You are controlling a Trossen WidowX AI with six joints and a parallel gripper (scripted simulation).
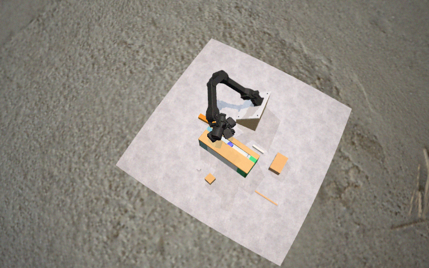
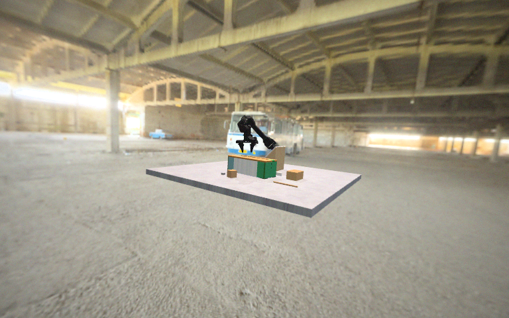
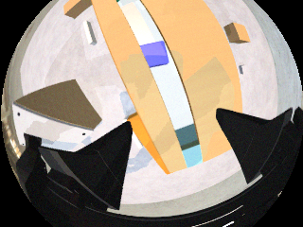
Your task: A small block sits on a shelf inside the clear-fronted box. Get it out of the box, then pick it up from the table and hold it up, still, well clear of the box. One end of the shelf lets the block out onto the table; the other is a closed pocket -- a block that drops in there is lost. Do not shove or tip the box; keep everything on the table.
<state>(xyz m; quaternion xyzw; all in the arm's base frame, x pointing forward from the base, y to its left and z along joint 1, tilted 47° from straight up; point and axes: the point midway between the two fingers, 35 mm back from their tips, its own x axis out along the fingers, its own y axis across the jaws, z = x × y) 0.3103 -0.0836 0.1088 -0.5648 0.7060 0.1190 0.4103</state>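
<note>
Now: gripper tip 2 cm short of the small blue block, 6 cm to the right of it and 7 cm above it. Round my gripper tip: flat orange block (1 cm behind, 41 cm to the left, 13 cm below); then orange-topped box (1 cm ahead, 8 cm to the left, 10 cm below); then small orange cube (27 cm ahead, 3 cm to the left, 13 cm below).
</note>
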